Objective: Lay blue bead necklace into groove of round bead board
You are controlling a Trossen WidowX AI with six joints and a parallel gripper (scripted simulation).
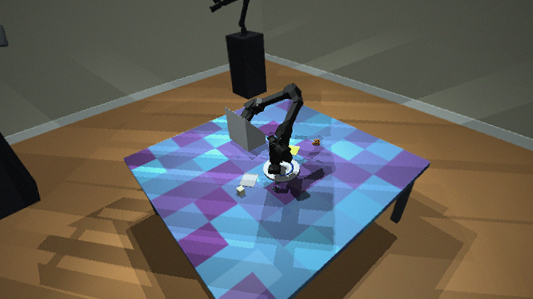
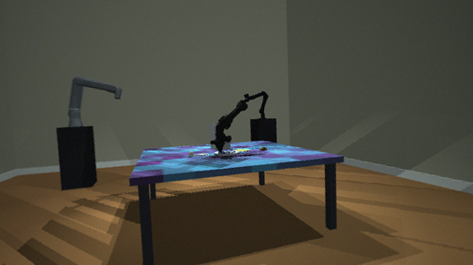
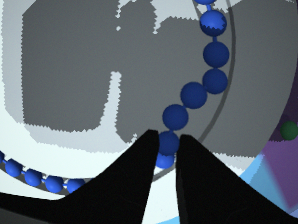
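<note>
The round white bead board lies 10 mm behind my gripper tip, 60 mm to the left of it and 10 mm below it. The rest, counted from my gripper tip: cream cube: 30 mm behind, 220 mm to the right; then yellow patch: 110 mm behind, 220 mm to the left, 10 mm below; then flat grey square: 80 mm behind, 130 mm to the right, 10 mm below.
</note>
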